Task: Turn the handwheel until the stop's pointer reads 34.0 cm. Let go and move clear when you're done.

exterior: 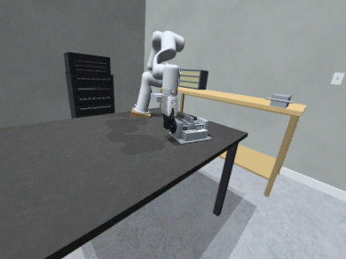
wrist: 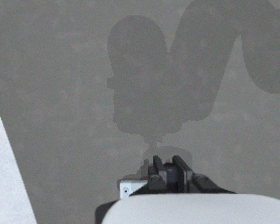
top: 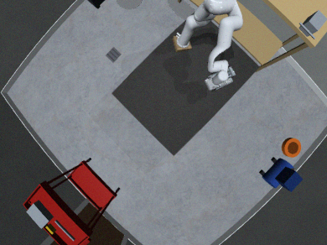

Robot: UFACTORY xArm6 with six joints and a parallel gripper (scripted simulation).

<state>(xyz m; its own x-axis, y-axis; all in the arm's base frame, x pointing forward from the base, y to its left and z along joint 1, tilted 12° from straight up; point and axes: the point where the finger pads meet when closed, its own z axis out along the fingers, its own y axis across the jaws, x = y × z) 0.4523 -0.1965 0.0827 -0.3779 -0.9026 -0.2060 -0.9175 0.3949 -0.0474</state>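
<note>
The sliding stop lies 40 mm ahead of my hand and 130 mm to the left of it. The rest, counted from my hand: upright knob: 10 mm to the left; handwheel: 20 mm to the left.
</note>
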